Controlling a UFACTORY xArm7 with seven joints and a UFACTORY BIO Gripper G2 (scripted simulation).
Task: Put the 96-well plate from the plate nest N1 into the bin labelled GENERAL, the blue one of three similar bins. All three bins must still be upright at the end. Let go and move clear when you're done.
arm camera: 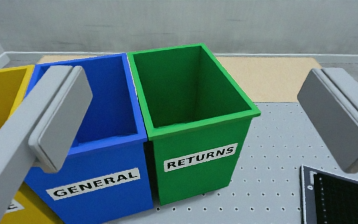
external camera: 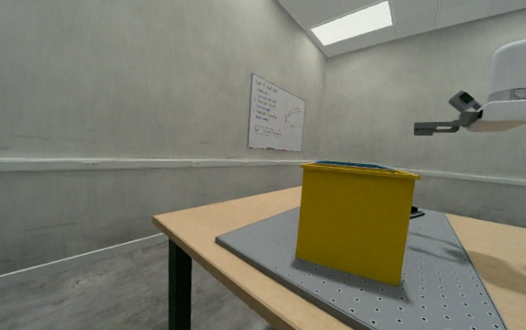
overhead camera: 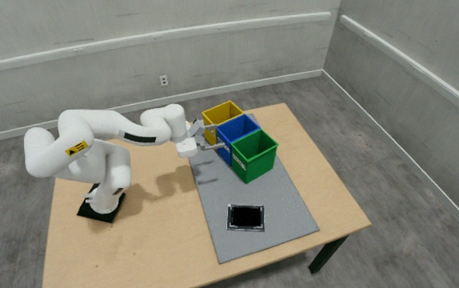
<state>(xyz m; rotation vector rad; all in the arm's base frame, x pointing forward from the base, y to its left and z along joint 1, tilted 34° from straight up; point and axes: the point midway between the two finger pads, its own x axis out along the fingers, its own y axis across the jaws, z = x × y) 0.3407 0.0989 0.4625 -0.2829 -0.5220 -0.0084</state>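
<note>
Now: hand 270 mm above the black 96-well plate, 250 mm to the left of it and 30 mm short of it. From my hand the other things lie so: blue bin: 200 mm below, 160 mm ahead, 110 mm to the left; then green bin: 200 mm below, 180 mm ahead, 20 mm to the right; then yellow bin: 240 mm to the left, 200 mm below, 130 mm ahead.
</note>
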